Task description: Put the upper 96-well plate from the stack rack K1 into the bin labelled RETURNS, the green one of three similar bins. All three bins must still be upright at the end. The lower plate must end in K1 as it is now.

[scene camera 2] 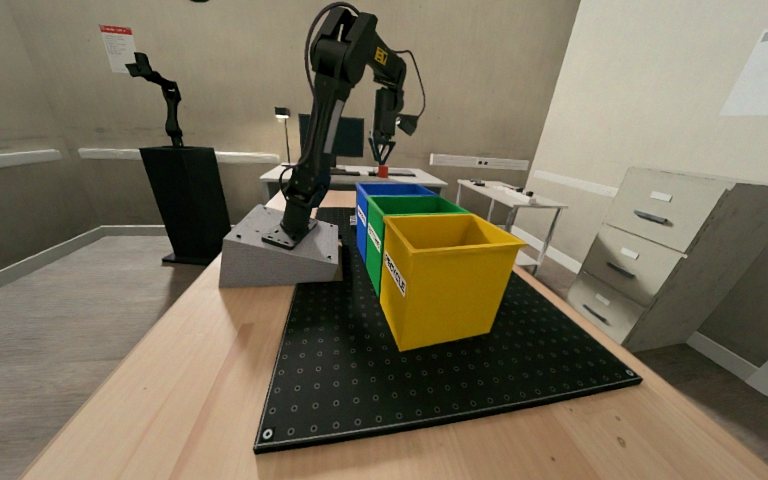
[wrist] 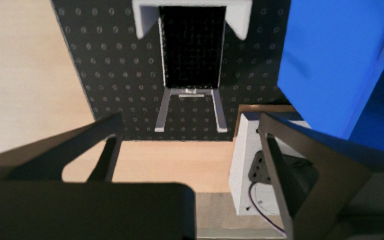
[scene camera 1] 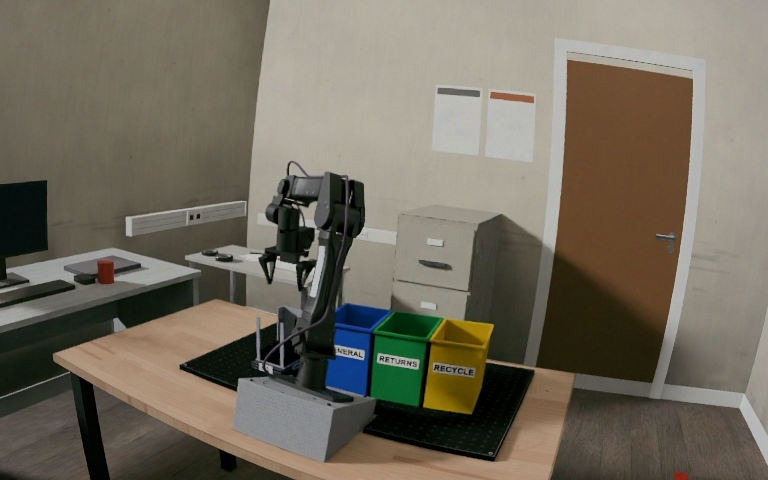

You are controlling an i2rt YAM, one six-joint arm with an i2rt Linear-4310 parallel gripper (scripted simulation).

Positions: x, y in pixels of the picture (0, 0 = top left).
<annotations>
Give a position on a blue bin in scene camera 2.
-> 373, 189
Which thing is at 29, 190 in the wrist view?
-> The gripper.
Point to a yellow recycle bin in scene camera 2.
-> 443, 277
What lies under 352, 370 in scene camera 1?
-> A blue bin.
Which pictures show the gripper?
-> Scene camera 2, the wrist view and scene camera 1: all of them.
</annotations>
